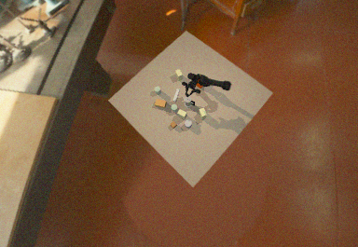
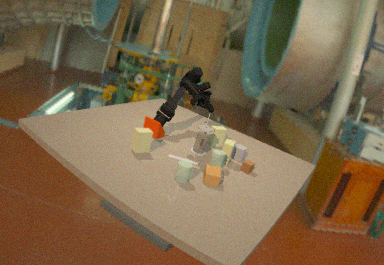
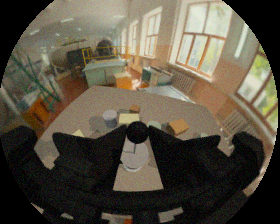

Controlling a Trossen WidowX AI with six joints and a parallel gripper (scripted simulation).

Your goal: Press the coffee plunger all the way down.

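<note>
The coffee press lies 130 mm below my gripper tip, 20 mm behind it and 10 mm to the left of it. Round my gripper tip: orange block 220 mm below, 220 mm ahead, 190 mm to the right; small brown block 260 mm ahead, 220 mm below, 80 mm to the left.
</note>
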